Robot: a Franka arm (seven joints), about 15 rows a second.
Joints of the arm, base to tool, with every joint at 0 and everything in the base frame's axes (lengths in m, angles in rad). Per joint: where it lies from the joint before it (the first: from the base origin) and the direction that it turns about. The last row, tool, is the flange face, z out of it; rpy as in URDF.
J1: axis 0 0 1 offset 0 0 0.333
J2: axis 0 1 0 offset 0 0 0
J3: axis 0 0 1 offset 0 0 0.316
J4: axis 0 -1 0 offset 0.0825 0 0
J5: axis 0 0 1 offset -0.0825 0 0.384
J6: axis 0 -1 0 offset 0 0 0
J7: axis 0 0 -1 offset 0.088 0 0
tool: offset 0 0 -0.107 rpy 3.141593 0 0
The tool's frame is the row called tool.
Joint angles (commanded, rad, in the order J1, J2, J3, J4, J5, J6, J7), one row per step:
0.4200 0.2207 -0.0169 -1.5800 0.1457 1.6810 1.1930
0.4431 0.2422 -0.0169 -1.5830 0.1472 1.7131 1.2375
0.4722 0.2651 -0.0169 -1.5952 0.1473 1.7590 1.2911
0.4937 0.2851 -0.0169 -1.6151 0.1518 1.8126 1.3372
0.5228 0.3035 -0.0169 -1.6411 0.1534 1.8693 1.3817
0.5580 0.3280 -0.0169 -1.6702 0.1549 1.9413 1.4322
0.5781 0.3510 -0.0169 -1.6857 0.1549 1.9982 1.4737
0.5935 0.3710 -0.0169 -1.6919 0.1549 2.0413 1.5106
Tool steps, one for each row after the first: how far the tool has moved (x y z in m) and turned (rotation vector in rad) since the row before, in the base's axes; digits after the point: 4 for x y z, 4 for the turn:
0.0003 0.0155 -0.0124 -0.0042 -0.0030 -0.0255
-0.0016 0.0187 -0.0166 -0.0057 -0.0058 -0.0300
-0.0011 0.0142 -0.0179 0.0006 -0.0071 -0.0328
-0.0051 0.0174 -0.0195 -0.0020 -0.0072 -0.0233
-0.0069 0.0208 -0.0236 -0.0003 -0.0123 -0.0252
-0.0024 0.0126 -0.0175 0.0013 -0.0134 -0.0287
-0.0014 0.0101 -0.0123 0.0026 -0.0120 -0.0268

